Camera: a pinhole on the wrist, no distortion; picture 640 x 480 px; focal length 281.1 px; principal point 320.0 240.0 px. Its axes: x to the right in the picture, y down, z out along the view. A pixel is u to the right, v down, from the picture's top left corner.
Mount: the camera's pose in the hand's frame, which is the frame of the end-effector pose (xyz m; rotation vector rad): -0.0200 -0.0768 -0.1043 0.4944 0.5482 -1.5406
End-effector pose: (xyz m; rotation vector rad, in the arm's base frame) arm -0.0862 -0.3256 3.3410 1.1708 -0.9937 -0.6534
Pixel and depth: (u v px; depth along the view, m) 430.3 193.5 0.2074
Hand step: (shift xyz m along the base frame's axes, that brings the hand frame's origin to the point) -0.0145 -0.0375 -0.2704
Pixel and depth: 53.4 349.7 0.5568
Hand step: -0.4781 -0.4855 0.1053
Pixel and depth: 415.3 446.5 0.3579
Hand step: 0.0537 -0.3645 -0.3020
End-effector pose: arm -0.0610 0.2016 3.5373 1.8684 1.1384 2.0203
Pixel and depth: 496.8 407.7 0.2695
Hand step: -0.1701 0.3447 -0.1250
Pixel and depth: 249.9 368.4 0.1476
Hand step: -0.0331 0.1411 -0.0480
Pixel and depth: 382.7 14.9 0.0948
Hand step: -0.0714 0.0328 -0.1641
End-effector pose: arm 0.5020 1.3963 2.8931 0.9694 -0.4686 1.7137
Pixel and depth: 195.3 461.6 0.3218
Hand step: 0.2125 0.0475 0.3040
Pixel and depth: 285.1 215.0 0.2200
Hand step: 0.2114 -0.0134 -0.0037
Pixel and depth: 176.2 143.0 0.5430
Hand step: 0.3818 -0.4005 0.1240
